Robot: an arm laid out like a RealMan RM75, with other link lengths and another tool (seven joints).
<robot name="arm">
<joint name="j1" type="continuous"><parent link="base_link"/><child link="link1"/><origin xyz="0 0 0.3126" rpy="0 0 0"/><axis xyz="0 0 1"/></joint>
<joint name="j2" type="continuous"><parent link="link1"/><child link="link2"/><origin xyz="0 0 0" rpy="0 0 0"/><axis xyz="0 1 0"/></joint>
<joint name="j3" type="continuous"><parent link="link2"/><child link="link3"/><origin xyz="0 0 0.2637" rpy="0 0 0"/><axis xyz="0 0 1"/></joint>
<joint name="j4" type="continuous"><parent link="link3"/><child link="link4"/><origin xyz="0 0 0" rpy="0 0 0"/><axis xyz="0 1 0"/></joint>
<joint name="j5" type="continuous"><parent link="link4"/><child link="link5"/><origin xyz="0 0 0.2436" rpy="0 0 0"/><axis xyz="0 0 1"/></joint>
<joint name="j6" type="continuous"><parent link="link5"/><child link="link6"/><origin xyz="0 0 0" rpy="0 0 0"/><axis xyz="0 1 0"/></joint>
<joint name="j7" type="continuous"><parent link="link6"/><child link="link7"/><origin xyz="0 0 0.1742" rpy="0 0 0"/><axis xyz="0 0 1"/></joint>
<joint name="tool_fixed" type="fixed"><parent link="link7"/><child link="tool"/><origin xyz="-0.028 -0.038 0.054" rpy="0 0.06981 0.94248"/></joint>
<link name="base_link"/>
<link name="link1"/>
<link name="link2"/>
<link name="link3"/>
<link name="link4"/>
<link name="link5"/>
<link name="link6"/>
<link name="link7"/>
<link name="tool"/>
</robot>
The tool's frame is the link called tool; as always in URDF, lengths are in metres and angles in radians. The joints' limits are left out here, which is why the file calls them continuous.
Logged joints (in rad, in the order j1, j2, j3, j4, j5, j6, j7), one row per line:
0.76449 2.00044 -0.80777 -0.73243 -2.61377 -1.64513 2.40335
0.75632 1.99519 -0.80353 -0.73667 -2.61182 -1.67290 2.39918
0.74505 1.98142 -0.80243 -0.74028 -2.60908 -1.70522 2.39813
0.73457 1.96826 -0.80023 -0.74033 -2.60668 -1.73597 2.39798
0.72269 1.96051 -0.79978 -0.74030 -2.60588 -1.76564 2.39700
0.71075 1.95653 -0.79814 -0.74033 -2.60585 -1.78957 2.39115
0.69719 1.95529 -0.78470 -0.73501 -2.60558 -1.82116 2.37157
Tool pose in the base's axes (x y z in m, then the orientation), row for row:
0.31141 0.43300 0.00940 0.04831 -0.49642 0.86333 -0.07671
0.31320 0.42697 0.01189 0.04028 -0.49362 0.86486 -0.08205
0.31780 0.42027 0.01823 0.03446 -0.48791 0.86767 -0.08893
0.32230 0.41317 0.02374 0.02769 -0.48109 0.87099 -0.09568
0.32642 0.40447 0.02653 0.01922 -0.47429 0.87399 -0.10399
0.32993 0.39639 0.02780 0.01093 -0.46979 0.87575 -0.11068
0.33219 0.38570 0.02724 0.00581 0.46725 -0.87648 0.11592
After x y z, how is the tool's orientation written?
As a quaternion, w x y z.
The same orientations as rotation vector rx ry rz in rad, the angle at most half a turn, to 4 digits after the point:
-1.5133 2.6319 -0.2339
-1.5122 2.6495 -0.2514
-1.5001 2.6676 -0.2734
-1.4853 2.6891 -0.2954
-1.4721 2.7126 -0.3228
-1.4657 2.7323 -0.3453
1.4625 -2.7434 0.3628

